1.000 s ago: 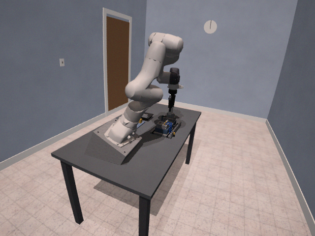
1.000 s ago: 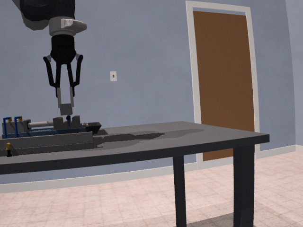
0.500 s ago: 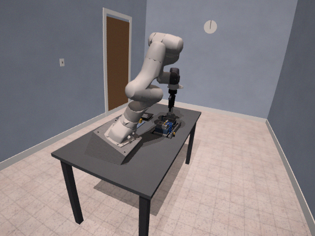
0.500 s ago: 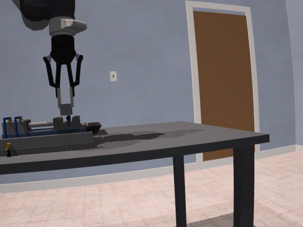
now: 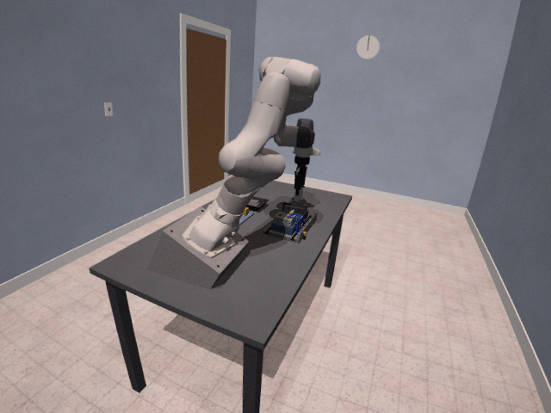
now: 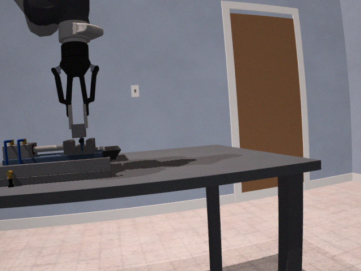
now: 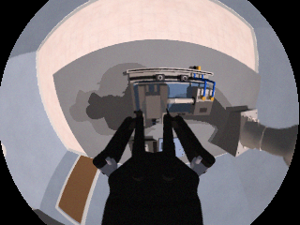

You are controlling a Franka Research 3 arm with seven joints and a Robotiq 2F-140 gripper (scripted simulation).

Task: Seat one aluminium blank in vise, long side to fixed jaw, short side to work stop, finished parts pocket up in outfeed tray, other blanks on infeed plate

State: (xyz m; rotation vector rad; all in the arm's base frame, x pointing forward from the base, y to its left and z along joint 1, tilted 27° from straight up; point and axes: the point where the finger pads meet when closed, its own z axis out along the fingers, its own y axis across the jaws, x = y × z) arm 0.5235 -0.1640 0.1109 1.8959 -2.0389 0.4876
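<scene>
Right now the work stop is 5 cm to the left of my hand and 7 cm below it. Also, from my hand: vise guard rail (8 cm behind, 8 cm to the right, 12 cm below); then vise (7 cm behind, 1 cm to the left, 12 cm below); then brass blank (5 cm behind, 29 cm to the left, 13 cm below).
</scene>
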